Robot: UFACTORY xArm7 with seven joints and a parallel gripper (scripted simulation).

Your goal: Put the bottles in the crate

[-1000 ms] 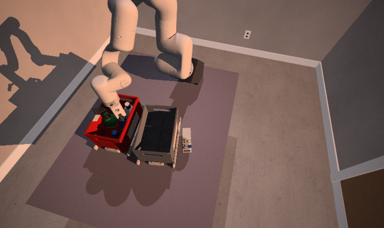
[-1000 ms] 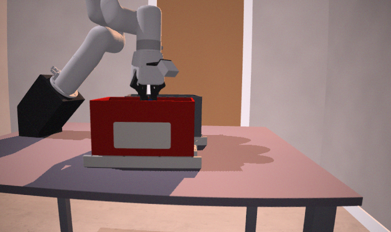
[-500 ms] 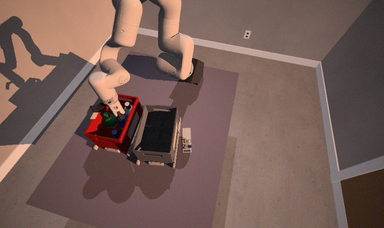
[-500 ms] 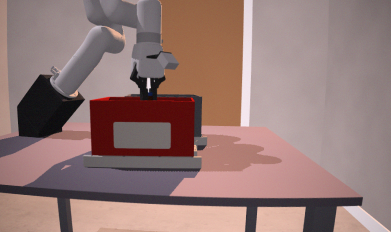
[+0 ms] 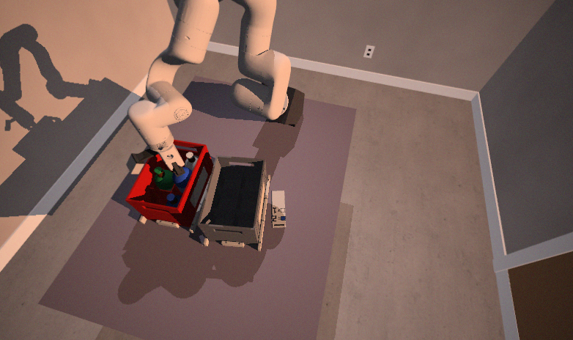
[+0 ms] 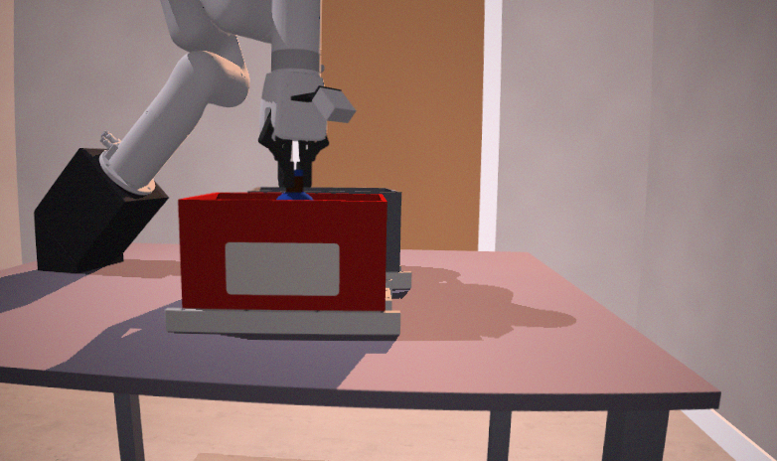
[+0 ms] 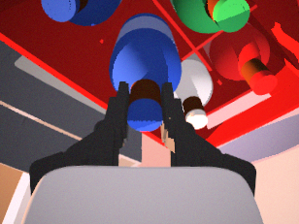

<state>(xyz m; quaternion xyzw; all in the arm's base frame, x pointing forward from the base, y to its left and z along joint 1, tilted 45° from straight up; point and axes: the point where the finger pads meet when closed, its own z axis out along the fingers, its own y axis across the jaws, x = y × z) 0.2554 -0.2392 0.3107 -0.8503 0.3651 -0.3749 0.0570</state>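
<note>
Now: hand 1 cm past the red crate, 4 cm to the left of it and 12 cm above it. From my hand the other things lie so: red bottle (10 cm behind, 8 cm to the right, 12 cm below); white bottle (9 cm behind, 1 cm to the left, 12 cm below); green bottle (1 cm behind, 9 cm to the right, 12 cm below).
</note>
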